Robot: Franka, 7 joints.
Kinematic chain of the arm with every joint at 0, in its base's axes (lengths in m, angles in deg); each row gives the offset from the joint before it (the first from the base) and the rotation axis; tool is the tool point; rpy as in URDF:
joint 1: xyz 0 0 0.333 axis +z
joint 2: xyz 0 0 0 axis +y
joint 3: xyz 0 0 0.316 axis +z
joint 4: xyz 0.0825 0 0 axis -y
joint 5: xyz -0.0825 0 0.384 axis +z
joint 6: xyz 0 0 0 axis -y
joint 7: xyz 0.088 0 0 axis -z
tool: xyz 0 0 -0.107 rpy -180 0 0
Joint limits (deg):
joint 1: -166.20..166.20
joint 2: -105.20..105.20
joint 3: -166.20..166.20
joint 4: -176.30..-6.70
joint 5: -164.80..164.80
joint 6: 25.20..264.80
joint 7: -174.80..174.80
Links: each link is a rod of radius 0.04 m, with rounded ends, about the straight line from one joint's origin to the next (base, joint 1, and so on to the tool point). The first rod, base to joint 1, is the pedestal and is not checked.
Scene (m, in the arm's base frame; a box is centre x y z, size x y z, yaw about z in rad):
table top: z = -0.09
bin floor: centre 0.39 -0.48 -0.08 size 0.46 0.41 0.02 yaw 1
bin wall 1: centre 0.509 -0.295 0.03 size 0.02 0.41 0.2 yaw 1
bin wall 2: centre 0.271 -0.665 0.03 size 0.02 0.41 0.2 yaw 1
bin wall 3: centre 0.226 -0.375 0.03 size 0.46 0.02 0.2 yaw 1
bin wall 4: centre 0.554 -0.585 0.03 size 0.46 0.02 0.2 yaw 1
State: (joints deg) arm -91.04 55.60 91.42 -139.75 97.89 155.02 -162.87
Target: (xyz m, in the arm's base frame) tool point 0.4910 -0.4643 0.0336
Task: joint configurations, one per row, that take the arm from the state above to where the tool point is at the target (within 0.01 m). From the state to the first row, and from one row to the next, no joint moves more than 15 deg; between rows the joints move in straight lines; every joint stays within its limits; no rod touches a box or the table.
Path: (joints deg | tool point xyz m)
1: -95.07 60.94 86.46 -126.60 96.76 154.51 -162.87 | 0.5321 -0.1412 0.3086
2: -99.09 66.29 81.49 -113.44 95.63 153.99 -162.87 | 0.5376 -0.3036 0.2974
3: -103.12 71.63 76.53 -100.29 94.50 153.48 -162.87 | 0.4910 -0.4643 0.2654
4: -96.71 78.90 67.94 -92.71 93.73 153.73 -162.87 | 0.4964 -0.4755 0.1531
5: -90.30 86.17 59.36 -85.12 92.96 153.98 -162.87 | 0.4910 -0.4643 0.0336

